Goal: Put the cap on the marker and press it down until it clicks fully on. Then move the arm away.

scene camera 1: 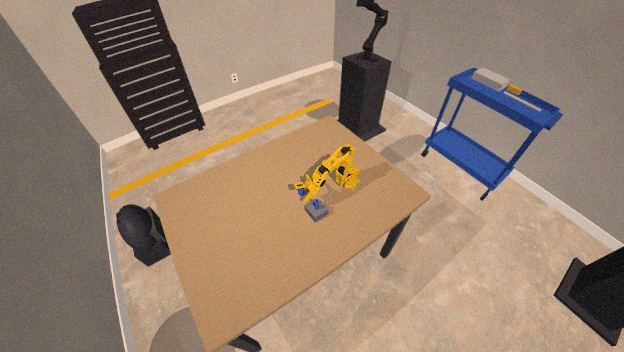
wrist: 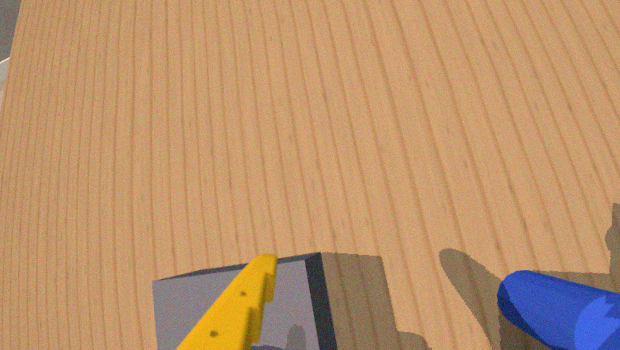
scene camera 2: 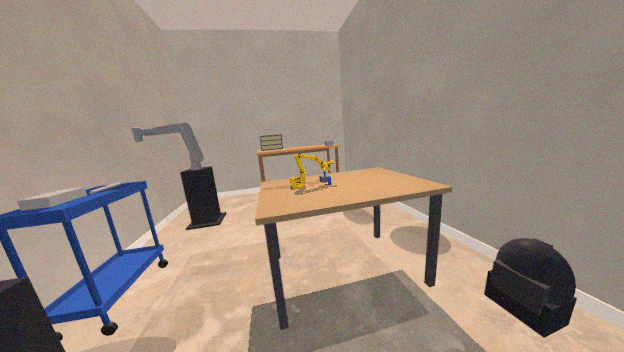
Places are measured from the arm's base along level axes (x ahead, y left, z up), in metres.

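Where they show: hand, tool point: (scene camera 1: pixel 304 200) (wrist: pixel 275 272) (scene camera 2: pixel 330 171); arm's base, link origin: (scene camera 1: pixel 344 182) (scene camera 2: pixel 299 186).
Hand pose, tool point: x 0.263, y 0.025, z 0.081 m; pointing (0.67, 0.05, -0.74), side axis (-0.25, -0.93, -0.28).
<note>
Things, the pixels of their top centre, and the offset from my tool point. Level surfaces: height alone.
- blue cap, top centre: (scene camera 1: pixel 301 187) (scene camera 2: pixel 329 177) 0.042 m back, 0.095 m right, 0.027 m down
- blue marker, top centre: (scene camera 1: pixel 316 199) (scene camera 2: pixel 324 168) 0.039 m back, 0.040 m left, 0.022 m up
- grey block, top centre: (scene camera 1: pixel 316 208) 0.039 m back, 0.040 m left, 0.041 m down
- wooden table, surface height: 0.081 m down
The blue cap (scene camera 1: pixel 301 191) (scene camera 2: pixel 329 181) (wrist: pixel 560 312) stands on the table beside the grey block. In the wrist view it is at the lower right, cut off by the frame edge. The blue marker (scene camera 1: pixel 316 204) (scene camera 2: pixel 325 174) stands upright in the grey block (scene camera 1: pixel 318 215) (wrist: pixel 200 305); the marker itself does not show in the wrist view. My gripper (scene camera 1: pixel 303 193) (scene camera 2: pixel 331 166) is wide open and empty, above the table near the cap and block. In the wrist view one notched yellow jaw (wrist: pixel 232 320) shows over the block.
The wooden table (scene camera 1: pixel 240 240) (scene camera 2: pixel 395 187) (wrist: pixel 250 125) carries the arm and block. Beyond it stand a blue cart (scene camera 1: pixel 472 155) (scene camera 2: pixel 80 205) and a black pedestal (scene camera 1: pixel 363 95) (scene camera 2: pixel 201 200) with another arm. A black rounded object (scene camera 1: pixel 135 225) (scene camera 2: pixel 535 270) is on the floor.
</note>
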